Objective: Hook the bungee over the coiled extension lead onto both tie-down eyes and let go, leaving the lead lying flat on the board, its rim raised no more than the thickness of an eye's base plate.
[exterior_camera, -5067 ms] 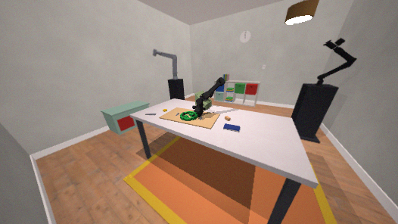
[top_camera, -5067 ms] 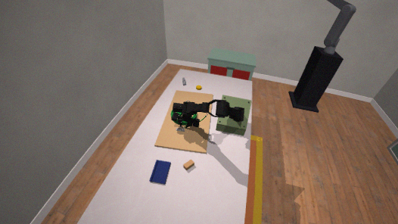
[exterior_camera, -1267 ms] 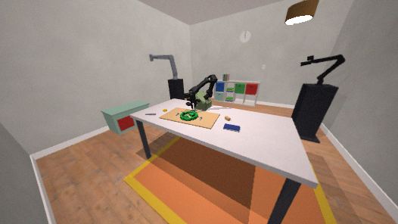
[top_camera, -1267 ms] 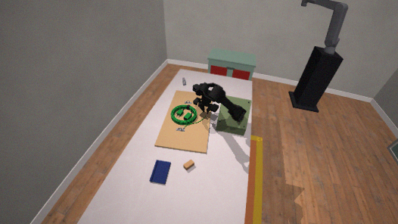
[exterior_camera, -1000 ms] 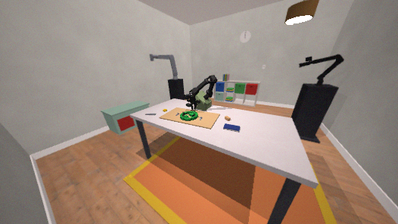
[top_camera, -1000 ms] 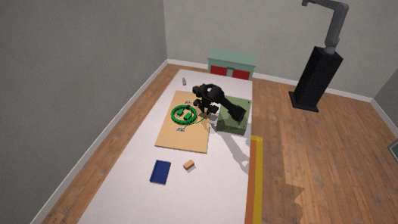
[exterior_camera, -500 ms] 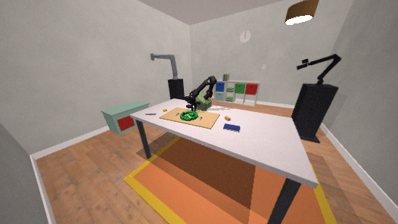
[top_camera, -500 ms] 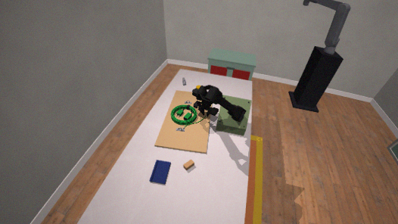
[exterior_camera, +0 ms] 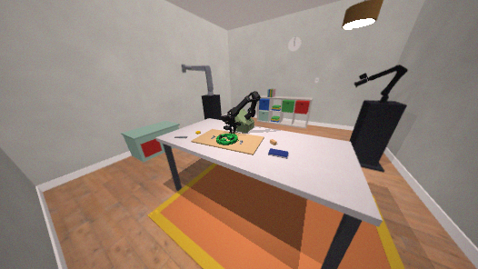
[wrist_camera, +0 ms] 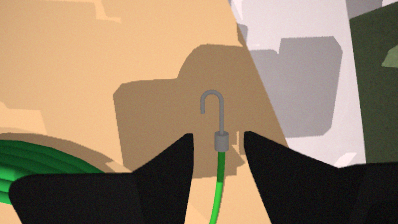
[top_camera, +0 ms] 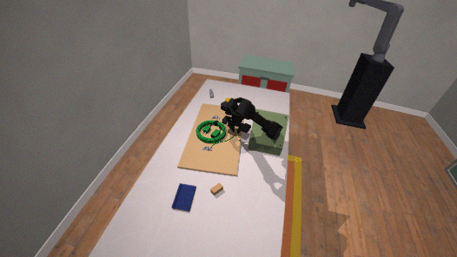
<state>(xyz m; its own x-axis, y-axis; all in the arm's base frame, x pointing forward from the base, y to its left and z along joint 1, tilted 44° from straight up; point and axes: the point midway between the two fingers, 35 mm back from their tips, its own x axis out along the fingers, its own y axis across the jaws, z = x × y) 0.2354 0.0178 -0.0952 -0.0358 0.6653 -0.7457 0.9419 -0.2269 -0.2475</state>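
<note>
My hand is 16 cm short of the green extension lead, 4 cm to the right of it and 2 cm above it. From my hand the other things lie so: yellow disc 37 cm to the right, 14 cm ahead, 4 cm below; then tan block 44 cm to the left, 3 cm below, 1 cm ahead.
</note>
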